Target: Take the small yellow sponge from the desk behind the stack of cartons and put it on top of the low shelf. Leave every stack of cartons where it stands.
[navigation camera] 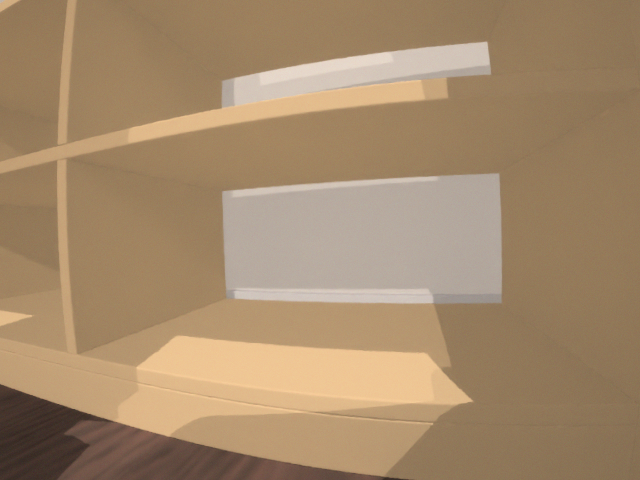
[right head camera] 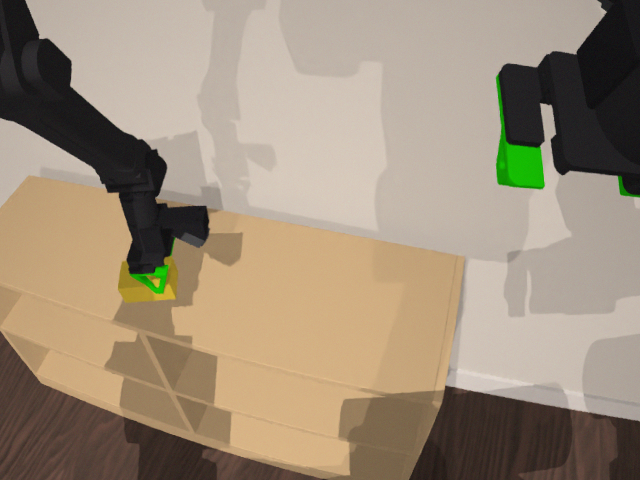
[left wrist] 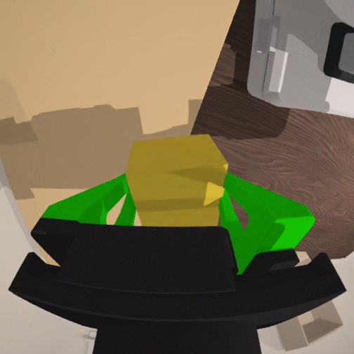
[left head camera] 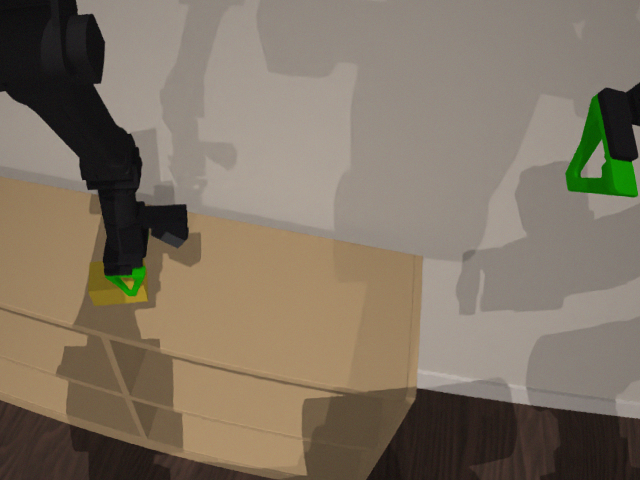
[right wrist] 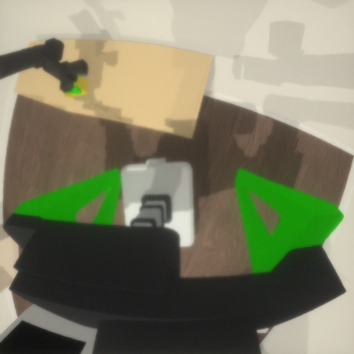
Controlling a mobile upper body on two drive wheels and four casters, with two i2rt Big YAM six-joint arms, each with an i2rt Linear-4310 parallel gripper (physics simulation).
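Frame: origin at the left arm's base, x ahead, y left, z up, level; centimetres.
Where they show: left gripper, fingertip midpoint: (right head camera: 162, 279) (left head camera: 133, 281); right gripper, fingertip midpoint: (right head camera: 563, 180) (left head camera: 614, 188).
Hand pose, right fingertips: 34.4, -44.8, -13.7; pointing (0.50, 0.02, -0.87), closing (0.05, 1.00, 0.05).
After its pixels a point has its place, as x, y, z.
The small yellow sponge (left head camera: 103, 292) @(66.7, 4.5, -64.2) (right head camera: 131, 293) @(66.7, 5.0, -65.3) (left wrist: 170, 154) (right wrist: 84, 85) is between the fingers of my left gripper (left head camera: 135, 276) @(70.0, -0.4, -65.6) (right head camera: 161, 273) @(70.0, -0.4, -65.6) (left wrist: 177, 174). That gripper is shut on it, over the top of the low shelf (left head camera: 284, 294) @(77.5, -28.8, -80.0) (right head camera: 310, 294) @(77.5, -26.9, -80.0) (left wrist: 130, 60) (right wrist: 150, 85) (navigation camera: 310, 100) @(59.5, -23.1, -107.3), toward the left part in the head views. Whether the sponge's underside touches the top is hard to tell. My right gripper (right head camera: 573, 188) @(34.4, -44.8, -13.7) (right wrist: 177, 175) is open and empty, to the right of the shelf in the head views. The desk and carton stacks cannot be made out.
A pale wall (left head camera: 299, 129) @(100.0, -32.3, -55.7) (right head camera: 320, 129) @(100.8, -29.8, -56.2) stands behind the shelf. The robot's grey base (left wrist: 300, 85) (right wrist: 184, 200) stands on the dark wood floor (left wrist: 270, 175) (right wrist: 60, 140) before the shelf. A small open beige box-like thing (left wrist: 320, 325) shows at the left wrist view's lower right.
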